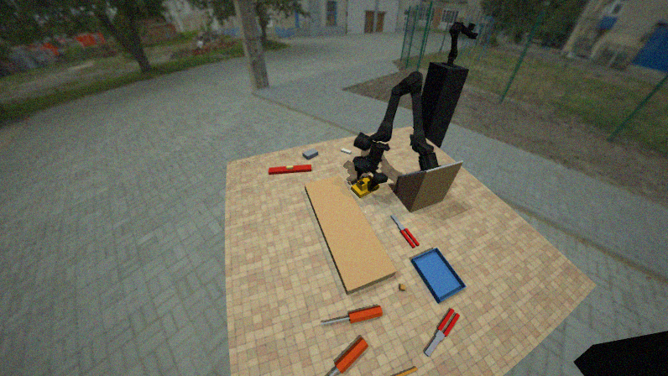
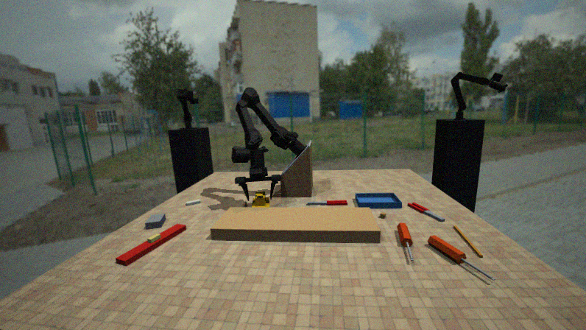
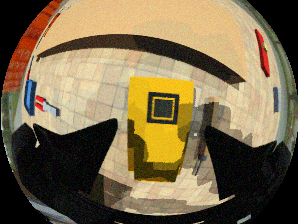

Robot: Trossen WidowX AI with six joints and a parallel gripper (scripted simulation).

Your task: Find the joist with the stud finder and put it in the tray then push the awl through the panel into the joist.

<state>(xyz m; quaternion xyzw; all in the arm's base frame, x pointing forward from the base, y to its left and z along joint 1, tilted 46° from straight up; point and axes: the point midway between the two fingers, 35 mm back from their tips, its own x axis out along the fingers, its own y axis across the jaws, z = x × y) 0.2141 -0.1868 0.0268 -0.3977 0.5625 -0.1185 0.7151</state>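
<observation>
My gripper tip is now 10 mm below the stud finder. The rest, counted from my gripper tip: small cube (480 mm to the left, 50 mm ahead, 30 mm below); then red level (320 mm ahead, 240 mm to the right, 20 mm below); then grey block (350 mm to the right, 190 mm ahead, 20 mm below).
</observation>
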